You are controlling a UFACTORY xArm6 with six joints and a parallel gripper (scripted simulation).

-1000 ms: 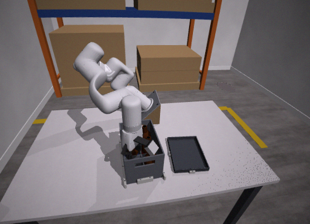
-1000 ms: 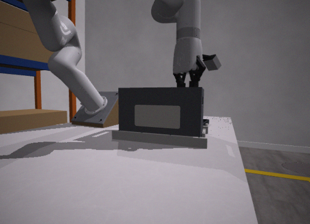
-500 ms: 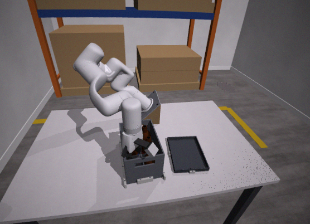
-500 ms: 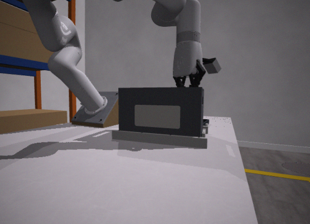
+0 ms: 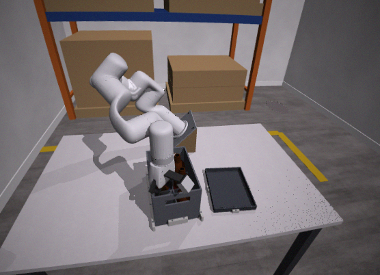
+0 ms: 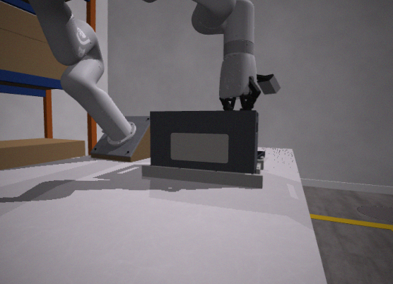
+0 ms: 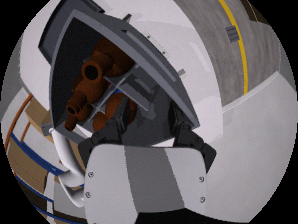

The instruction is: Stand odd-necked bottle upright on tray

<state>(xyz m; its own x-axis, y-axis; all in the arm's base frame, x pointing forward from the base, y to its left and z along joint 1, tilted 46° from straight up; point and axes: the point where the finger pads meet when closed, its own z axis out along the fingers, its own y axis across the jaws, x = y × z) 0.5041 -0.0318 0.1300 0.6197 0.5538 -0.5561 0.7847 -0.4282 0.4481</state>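
Now: hand 9 cm past the dark grey crate, 7 cm above it and 3 cm to the right of it. Also, from my hand: glass bottle: 19 cm behind, 7 cm to the left, 7 cm below; dark tray: 31 cm to the left, 15 cm below, 10 cm behind.
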